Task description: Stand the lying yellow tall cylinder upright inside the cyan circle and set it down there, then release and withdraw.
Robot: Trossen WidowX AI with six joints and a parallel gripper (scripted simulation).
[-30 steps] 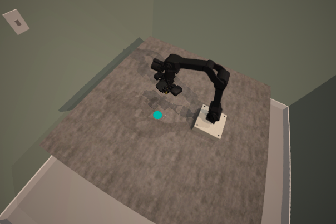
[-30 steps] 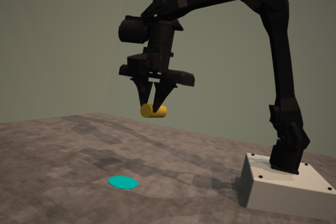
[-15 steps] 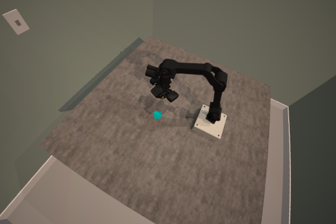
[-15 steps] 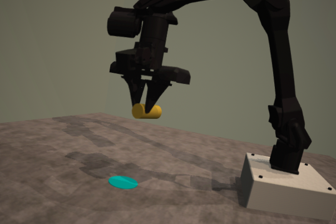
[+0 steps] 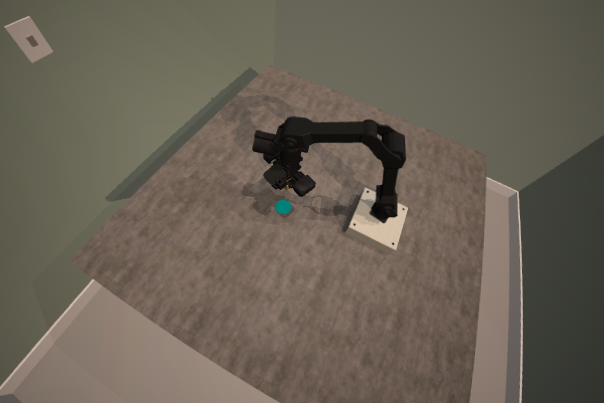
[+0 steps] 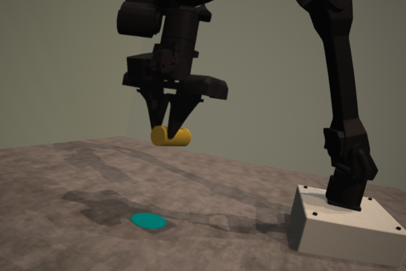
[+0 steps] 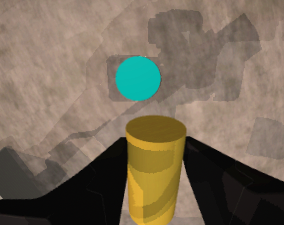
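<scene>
Right now the cyan circle is 14 cm below my gripper tip and 1 cm to the left of it. Also, from my gripper tip: yellow cylinder 2 cm to the right.
</scene>
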